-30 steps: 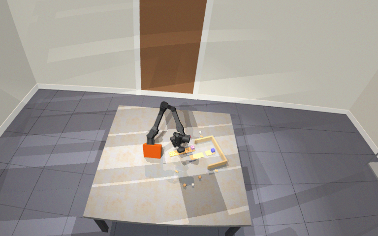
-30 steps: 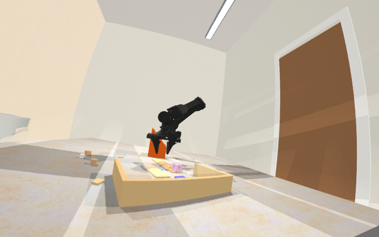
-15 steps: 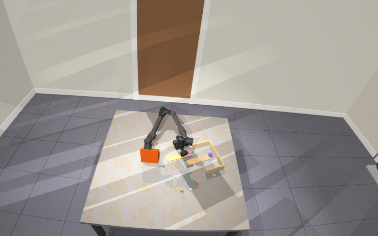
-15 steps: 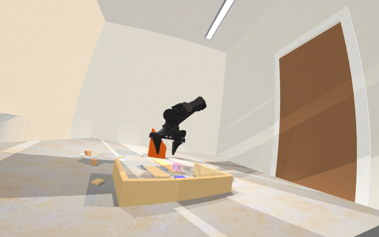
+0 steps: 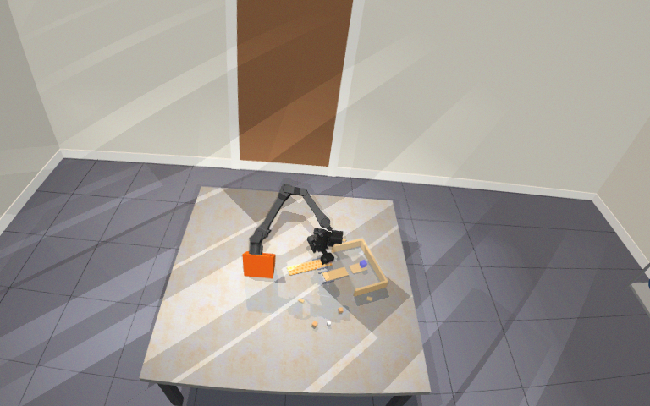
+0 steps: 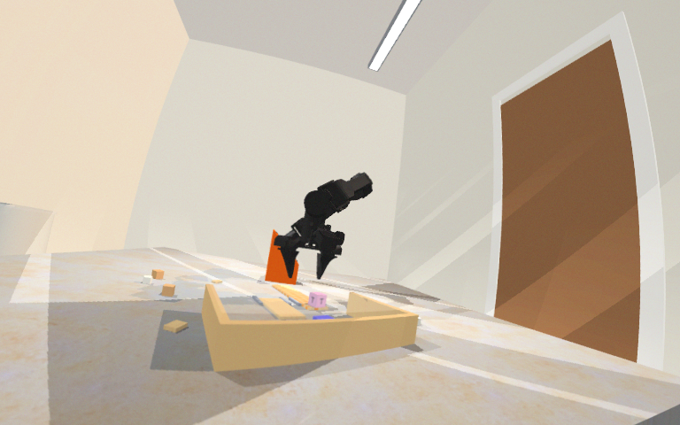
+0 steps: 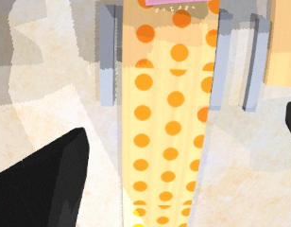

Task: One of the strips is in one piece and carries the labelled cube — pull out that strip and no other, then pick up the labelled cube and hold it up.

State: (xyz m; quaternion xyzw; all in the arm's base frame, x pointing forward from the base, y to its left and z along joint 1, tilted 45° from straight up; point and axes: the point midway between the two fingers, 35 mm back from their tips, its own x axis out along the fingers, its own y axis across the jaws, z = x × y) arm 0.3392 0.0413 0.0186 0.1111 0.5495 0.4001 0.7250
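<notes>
My gripper tip is 6 cm short of the pink labelled cube, 3 cm to the right of it and 4 cm above it. Round my gripper tip: dotted strip (4 cm behind, 1 cm to the right, 6 cm below).
</notes>
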